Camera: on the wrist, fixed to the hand. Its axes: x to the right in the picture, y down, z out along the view.
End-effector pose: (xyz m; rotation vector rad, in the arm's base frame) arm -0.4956 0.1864 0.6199 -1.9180 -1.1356 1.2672
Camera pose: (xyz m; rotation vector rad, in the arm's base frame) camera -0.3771 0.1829 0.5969 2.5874 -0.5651 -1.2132
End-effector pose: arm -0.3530 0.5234 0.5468 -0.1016 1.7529 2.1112
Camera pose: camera -0.4201 0.4264 0.5727 -0.7225 -1.1020 -1.7489
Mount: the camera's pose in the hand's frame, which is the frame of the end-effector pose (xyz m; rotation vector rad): 0.0296 0.0605 -0.1002 -0.1464 0.2832 1.5167
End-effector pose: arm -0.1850 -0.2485 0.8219 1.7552 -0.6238 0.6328
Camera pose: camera -0.2160 -0.1696 0.9079 0.7426 -1.7136 1.7246
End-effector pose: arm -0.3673 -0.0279 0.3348 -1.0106 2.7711 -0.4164
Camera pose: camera -0.4508 0.0176 0.4092 1.2644 2.8473 -0.0806
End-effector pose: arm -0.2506 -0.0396 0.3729 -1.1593 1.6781 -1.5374
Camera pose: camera -0.3636 -0.0208 0.3348 0.4239 1.9944 -0.5518
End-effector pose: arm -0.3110 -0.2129 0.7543 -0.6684 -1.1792 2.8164
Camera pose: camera -0.2898 -0.1832 0.6392 1.2329 0.4251 -1.3971
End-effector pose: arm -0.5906 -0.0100 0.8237 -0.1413 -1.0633 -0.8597
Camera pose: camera -0.4728 -0.0345 0.8141 -0.7975 -0.3768 0.4268
